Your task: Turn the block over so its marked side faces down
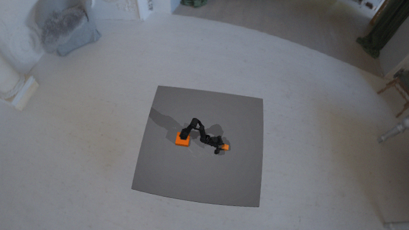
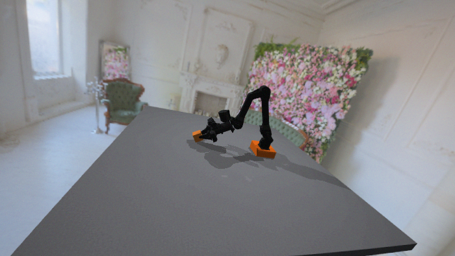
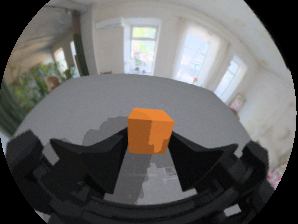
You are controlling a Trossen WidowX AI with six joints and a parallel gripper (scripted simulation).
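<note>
Now: gripper tip 10 mm above the small orange block.
</note>
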